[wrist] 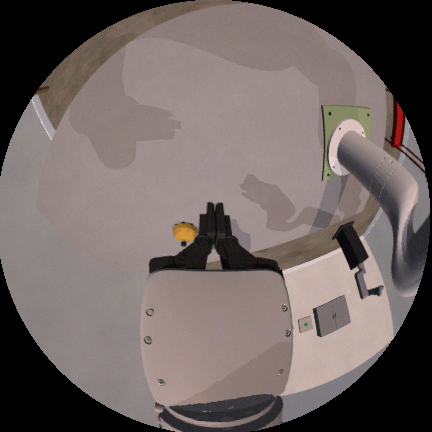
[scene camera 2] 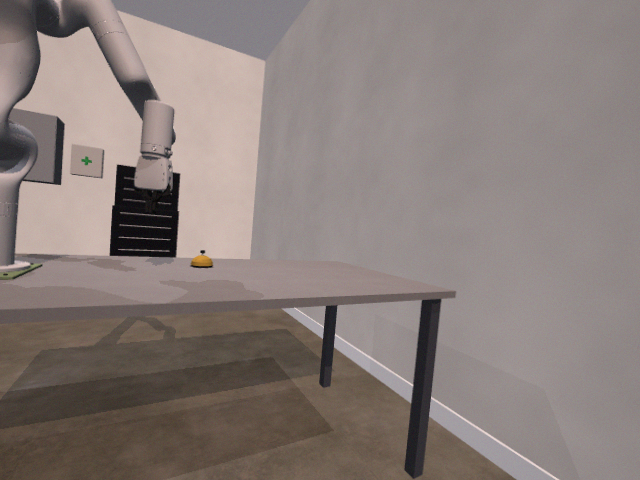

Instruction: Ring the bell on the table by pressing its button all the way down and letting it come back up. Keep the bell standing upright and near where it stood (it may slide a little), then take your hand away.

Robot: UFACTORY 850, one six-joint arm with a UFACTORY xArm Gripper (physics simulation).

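Observation:
The yellow bell (scene camera 2: 201, 261) (wrist: 185, 232) stands upright on the table (scene camera 2: 310, 279) (wrist: 225, 115), with its small black button (scene camera 2: 202, 252) (wrist: 183, 243) on top. My gripper (scene camera 2: 150, 209) (wrist: 213, 211) is shut and empty, its fingers pointing down. In the scene view it hangs well above the table, up and to the left of the bell, touching nothing. In the wrist view the bell shows just left of the black fingers, close to the left finger's linkage, which covers none of the button.
The arm's base stands on a green plate (scene camera 2: 11, 274) (wrist: 330, 112) on the table. Behind the table are a black drawer cabinet (scene camera 2: 144, 232) and a grey wall cabinet (scene camera 2: 43, 147) (wrist: 332, 316). A grey wall rises beyond the table's right end in the scene view.

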